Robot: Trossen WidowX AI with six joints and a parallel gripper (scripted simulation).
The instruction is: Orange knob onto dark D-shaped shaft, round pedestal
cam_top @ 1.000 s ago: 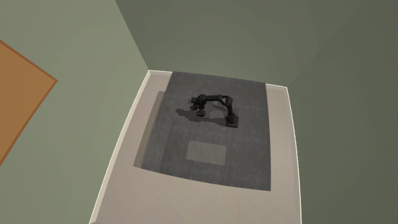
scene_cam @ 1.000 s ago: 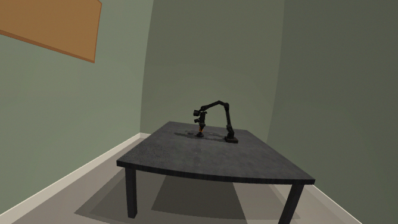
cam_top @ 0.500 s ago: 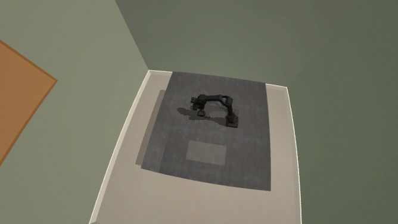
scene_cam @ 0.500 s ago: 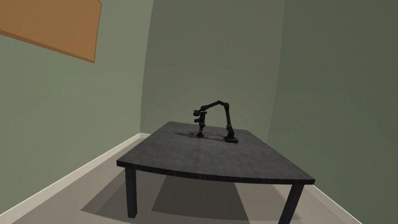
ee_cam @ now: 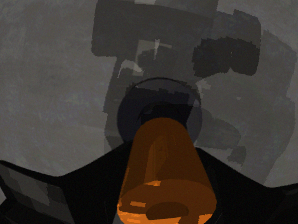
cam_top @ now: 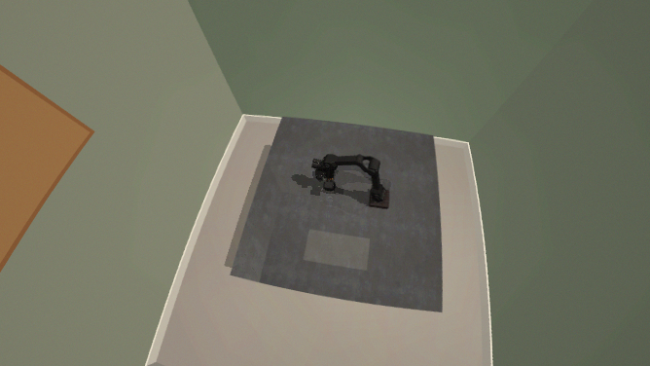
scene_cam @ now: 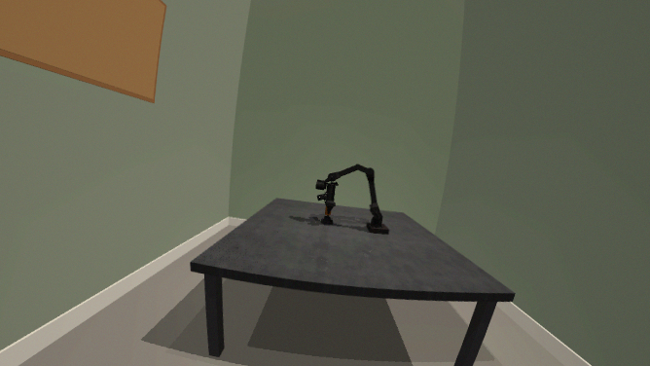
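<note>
My gripper tip is 2 cm below the orange knob. Round my gripper tip: dark pedestal 4 cm below.
</note>
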